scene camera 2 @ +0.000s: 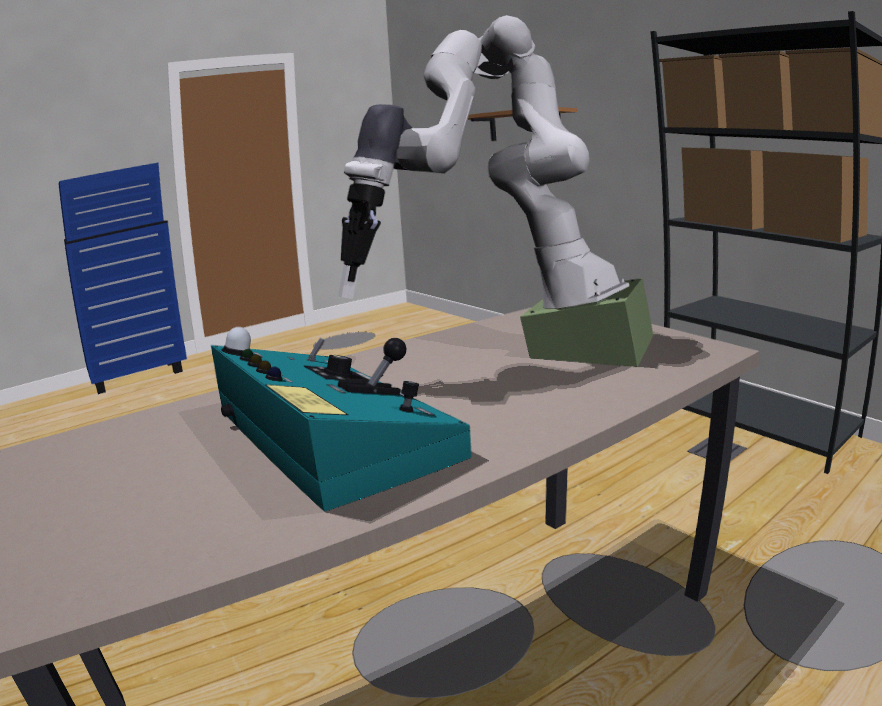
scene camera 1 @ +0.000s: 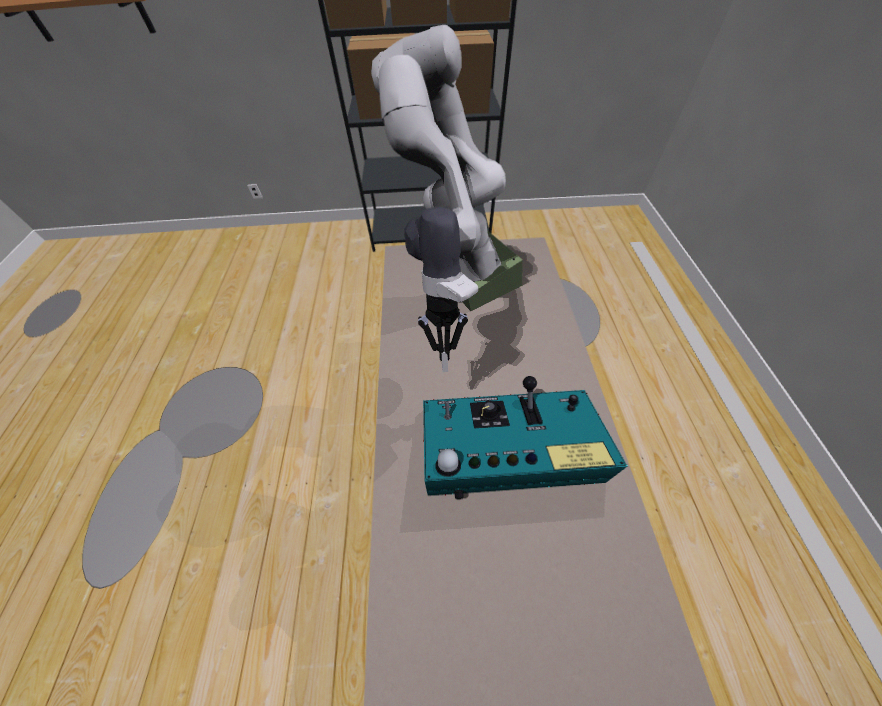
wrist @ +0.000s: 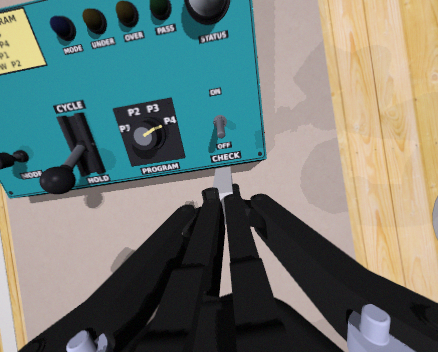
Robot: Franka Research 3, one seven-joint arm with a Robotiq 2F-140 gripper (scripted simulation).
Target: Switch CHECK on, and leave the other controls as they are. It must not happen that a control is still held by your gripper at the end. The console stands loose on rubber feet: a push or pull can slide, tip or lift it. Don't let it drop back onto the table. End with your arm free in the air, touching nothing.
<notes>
In view: the gripper [scene camera 2: 345,297] and a teal console [scene camera 2: 338,445].
The teal console shows as well in scene camera 1 [scene camera 1: 489,443] and in the wrist view [wrist: 159,83]. The gripper is seen too in scene camera 1 [scene camera 1: 445,368] and in the wrist view [wrist: 225,179].
</notes>
